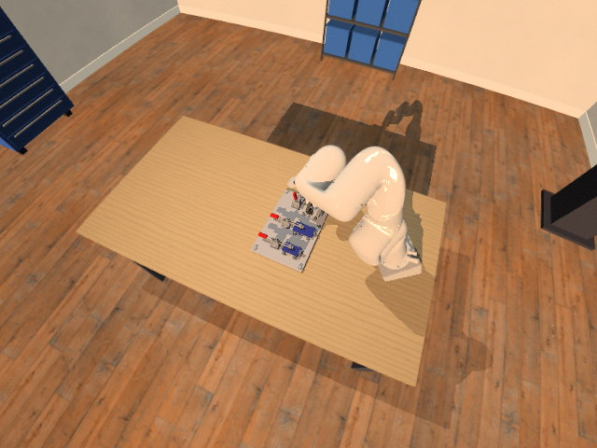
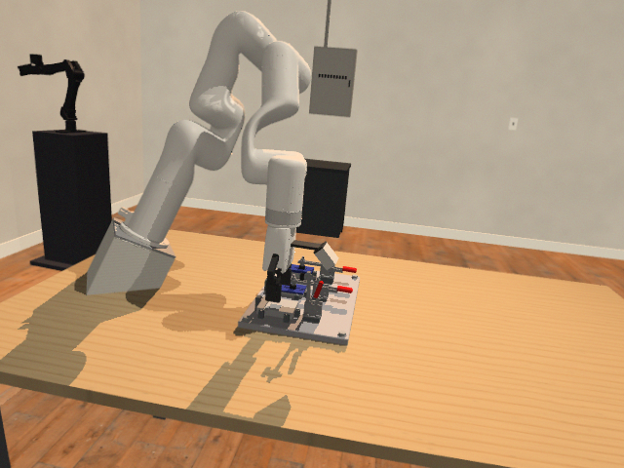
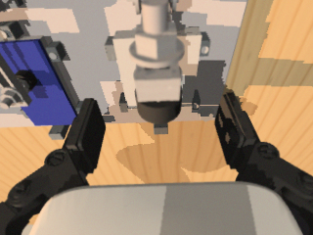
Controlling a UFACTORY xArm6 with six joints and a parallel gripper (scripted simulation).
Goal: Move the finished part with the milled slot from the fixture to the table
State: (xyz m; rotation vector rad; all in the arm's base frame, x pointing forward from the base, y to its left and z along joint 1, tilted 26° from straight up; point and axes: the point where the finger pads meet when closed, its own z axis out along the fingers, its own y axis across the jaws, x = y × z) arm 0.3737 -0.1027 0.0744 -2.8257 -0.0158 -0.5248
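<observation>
Now: hand 10 mm past the grey finished part and 40 mm above it. Round my hand: grey fixture plate: 40 mm ahead, 110 mm to the left, 70 mm below; blue blank: 10 mm behind, 110 mm to the left, 50 mm below.
</observation>
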